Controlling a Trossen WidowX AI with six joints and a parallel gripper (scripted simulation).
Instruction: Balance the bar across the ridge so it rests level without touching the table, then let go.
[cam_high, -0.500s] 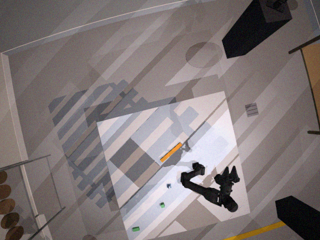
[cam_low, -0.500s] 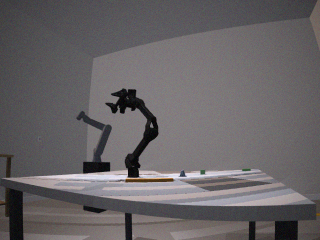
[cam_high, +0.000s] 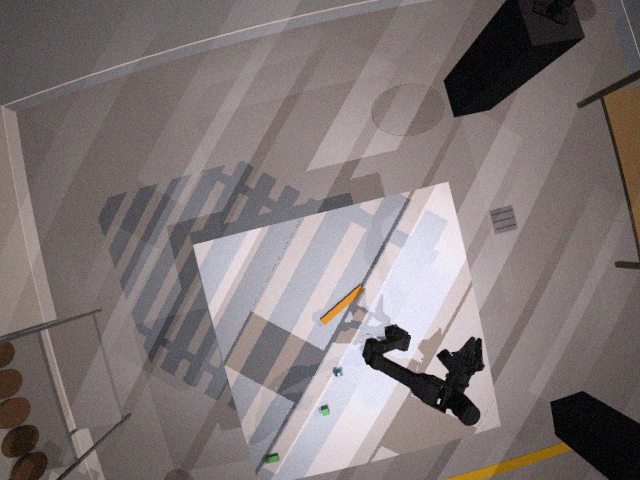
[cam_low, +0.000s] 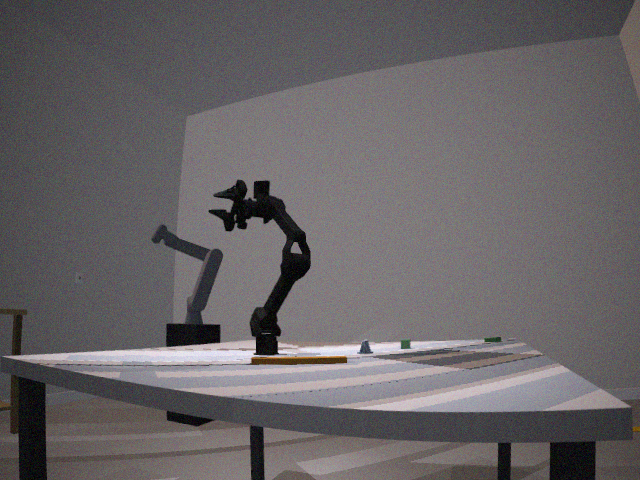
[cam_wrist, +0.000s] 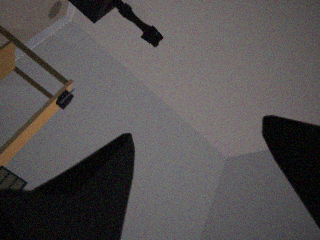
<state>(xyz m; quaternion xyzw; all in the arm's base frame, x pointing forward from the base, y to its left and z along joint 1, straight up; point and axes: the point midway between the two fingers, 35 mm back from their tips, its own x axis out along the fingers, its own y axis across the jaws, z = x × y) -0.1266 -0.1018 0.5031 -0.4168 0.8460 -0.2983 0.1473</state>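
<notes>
Right now my gripper tip is 350 mm short of the orange bar, 60 mm to the left of it and 490 mm above it.
</notes>
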